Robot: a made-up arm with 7 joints. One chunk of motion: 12 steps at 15 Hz.
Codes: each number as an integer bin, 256 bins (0 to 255) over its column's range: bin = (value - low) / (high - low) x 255, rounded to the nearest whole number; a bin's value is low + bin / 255 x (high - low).
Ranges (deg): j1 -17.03..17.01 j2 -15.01..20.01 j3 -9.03..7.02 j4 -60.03..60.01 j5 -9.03..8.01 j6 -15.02..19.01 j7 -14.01..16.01
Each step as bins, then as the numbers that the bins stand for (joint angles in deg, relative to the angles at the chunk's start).
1 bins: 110 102 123 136 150 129 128
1 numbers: -2.35 -1.00 -1.29 3.99 0.99 2.20 1.06
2 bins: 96 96 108 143 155 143 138
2 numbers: -4.21 -1.83 -2.23 7.29 1.33 4.06 2.24
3 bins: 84 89 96 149 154 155 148
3 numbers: -5.82 -2.79 -2.99 10.11 1.26 5.66 3.41
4 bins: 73 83 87 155 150 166 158
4 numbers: -7.29 -3.61 -3.55 12.94 0.99 7.13 4.59
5 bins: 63 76 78 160 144 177 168
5 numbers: -8.62 -4.57 -4.12 15.29 0.59 8.60 5.77
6 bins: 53 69 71 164 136 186 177
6 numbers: -9.96 -5.53 -4.56 17.17 0.06 9.80 6.83
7 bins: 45 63 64 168 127 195 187
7 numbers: -11.02 -6.36 -5.00 19.06 -0.54 11.00 8.00
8 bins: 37 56 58 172 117 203 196
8 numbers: -12.09 -7.32 -5.38 20.94 -1.21 12.07 9.06
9 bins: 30 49 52 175 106 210 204
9 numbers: -13.03 -8.28 -5.76 22.35 -1.95 13.00 10.01
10 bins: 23 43 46 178 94 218 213
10 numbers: -13.96 -9.10 -6.13 23.76 -2.75 14.07 11.07
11 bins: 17 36 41 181 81 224 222
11 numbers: -14.76 -10.07 -6.45 25.17 -3.62 14.87 12.13
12 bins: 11 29 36 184 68 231 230
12 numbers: -15.56 -11.03 -6.76 26.59 -4.49 15.81 13.07
